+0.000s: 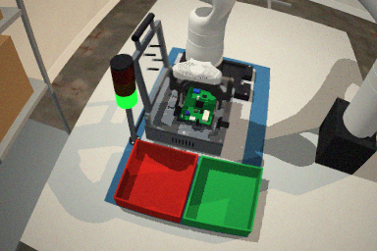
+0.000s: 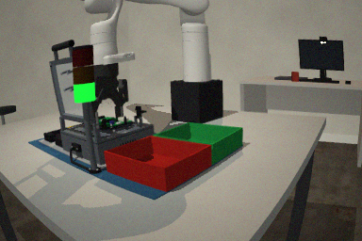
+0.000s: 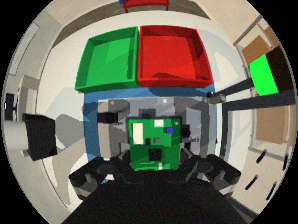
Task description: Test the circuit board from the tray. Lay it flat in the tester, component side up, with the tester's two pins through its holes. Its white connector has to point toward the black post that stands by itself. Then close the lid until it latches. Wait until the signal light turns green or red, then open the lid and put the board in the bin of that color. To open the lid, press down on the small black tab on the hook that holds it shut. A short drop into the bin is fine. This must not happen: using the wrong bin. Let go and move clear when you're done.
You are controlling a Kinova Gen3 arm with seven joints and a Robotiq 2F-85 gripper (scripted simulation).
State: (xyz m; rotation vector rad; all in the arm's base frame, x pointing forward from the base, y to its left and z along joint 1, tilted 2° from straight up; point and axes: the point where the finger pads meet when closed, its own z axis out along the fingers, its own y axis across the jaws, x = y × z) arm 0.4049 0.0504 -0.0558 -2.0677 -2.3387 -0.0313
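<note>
Now: hand right at the green circuit board. Also, from my hand: tester lid (110 mm ahead, 110 mm above, 10 mm to the left); green bin (190 mm to the left, 130 mm behind, 60 mm below); red bin (200 mm to the left, 60 mm below, 20 mm ahead).
</note>
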